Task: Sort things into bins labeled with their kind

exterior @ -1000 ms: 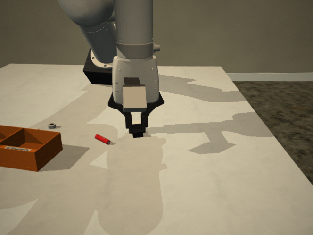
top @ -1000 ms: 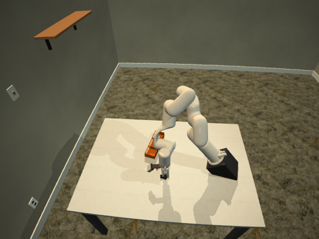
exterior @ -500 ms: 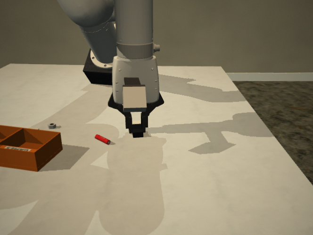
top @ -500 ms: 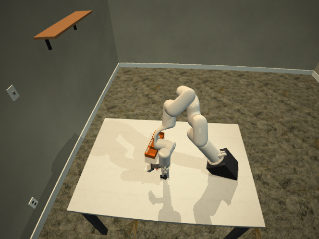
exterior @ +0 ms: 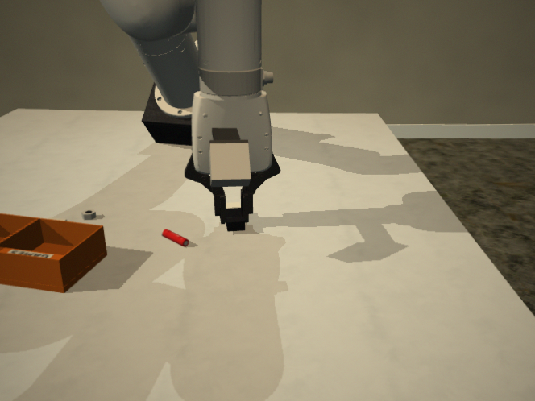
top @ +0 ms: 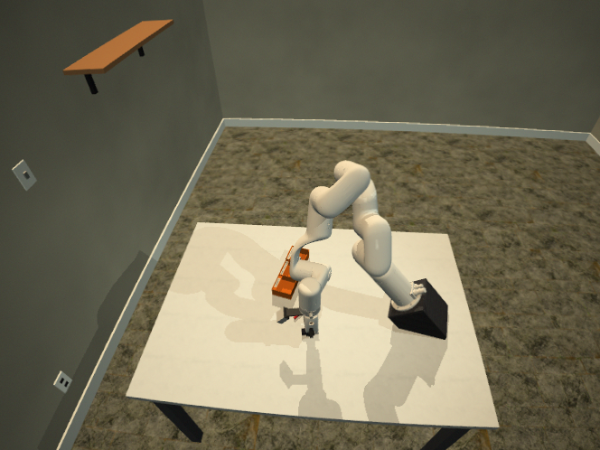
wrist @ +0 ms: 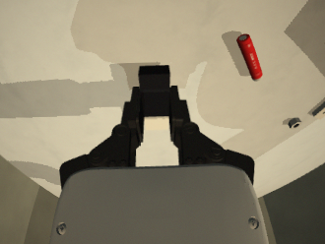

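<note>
Right now my hand is 33 cm to the left of the grey ribbed block, 14 cm short of it and 1 cm above it. The rest, counted from my hand: black thing (2 cm below, 1 cm behind); then grey nut (20 cm to the right, 2 cm below, 2 cm ahead); then red battery (6 cm to the right, 6 cm ahead, 2 cm below).
</note>
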